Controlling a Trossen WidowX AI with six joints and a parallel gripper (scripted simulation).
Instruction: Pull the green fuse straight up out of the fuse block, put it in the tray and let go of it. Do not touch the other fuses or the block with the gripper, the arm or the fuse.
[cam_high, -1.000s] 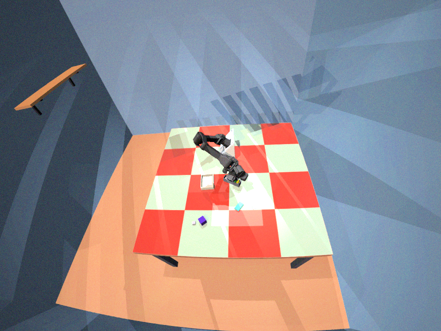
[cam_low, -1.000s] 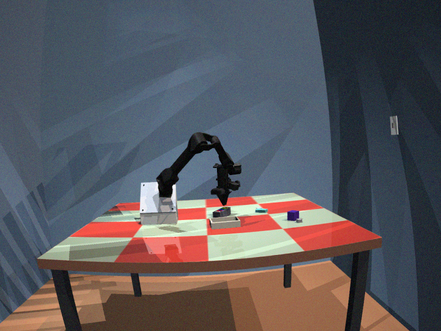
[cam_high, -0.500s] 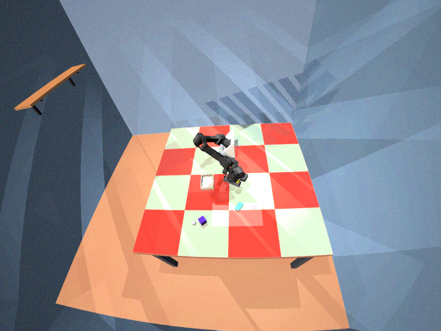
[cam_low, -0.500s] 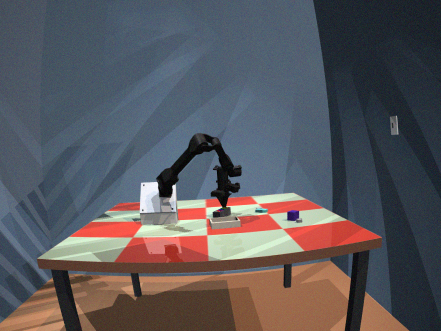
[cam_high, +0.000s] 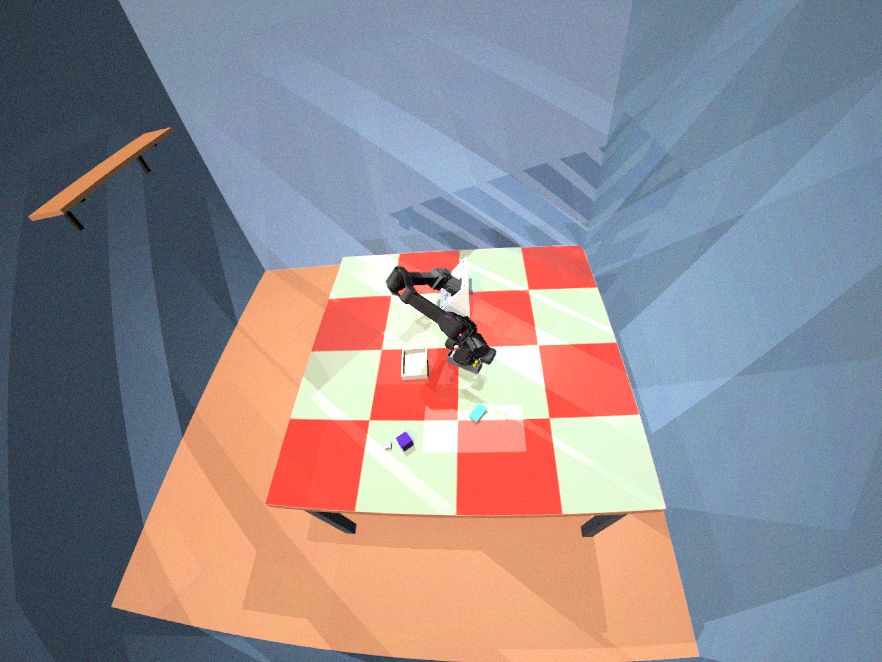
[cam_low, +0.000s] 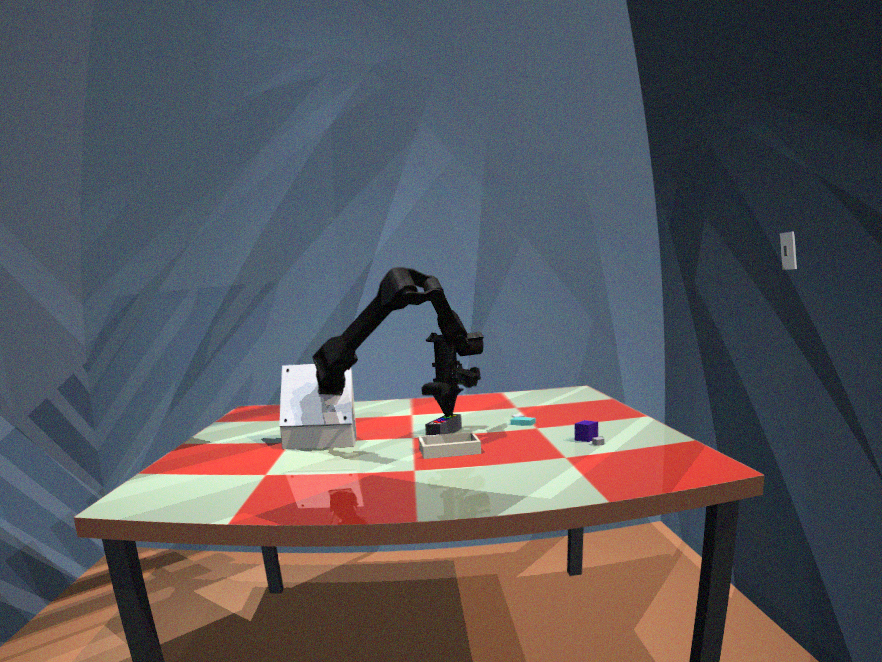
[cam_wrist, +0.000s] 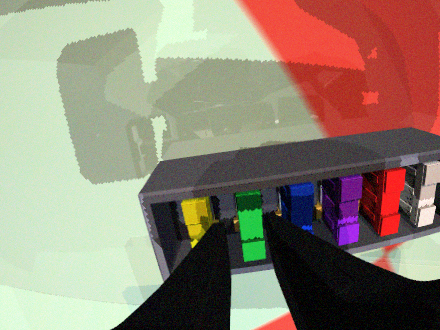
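Now: gripper tip 20 mm above the green fuse. From my gripper tip the other things lie so: beige tray 230 mm to the right, 40 mm below; then teal block 200 mm ahead, 30 mm to the left, 30 mm below; then purple cube 330 mm ahead, 210 mm to the right, 20 mm below.
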